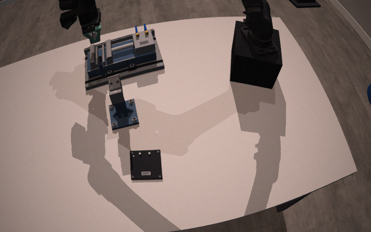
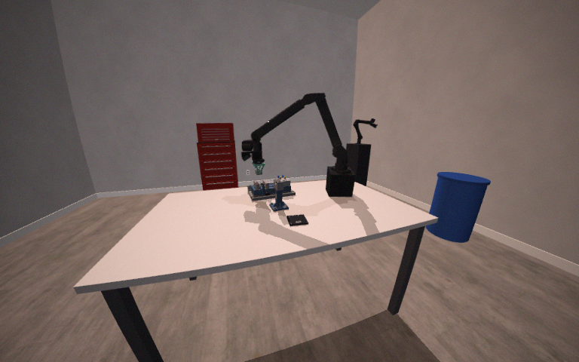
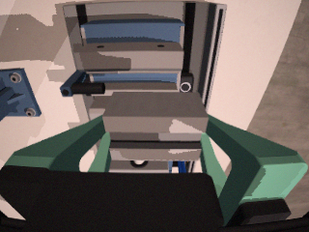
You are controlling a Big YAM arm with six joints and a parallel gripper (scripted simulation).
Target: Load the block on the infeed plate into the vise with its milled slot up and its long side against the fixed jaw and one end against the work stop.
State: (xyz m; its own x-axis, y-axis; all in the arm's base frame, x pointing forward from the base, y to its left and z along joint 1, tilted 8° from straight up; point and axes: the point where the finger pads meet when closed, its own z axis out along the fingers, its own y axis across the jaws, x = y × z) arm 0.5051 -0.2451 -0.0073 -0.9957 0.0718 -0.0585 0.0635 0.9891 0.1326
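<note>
Now: hand 80 mm above the moving jaw, 40 mm past it and 30 mm to the right of it. From my hand the other things lie so: fixed jaw: 80 mm below, 30 mm ahead, 20 mm to the left; then dark short rod: 70 mm to the left, 70 mm below; then part: 10 mm above.
</note>
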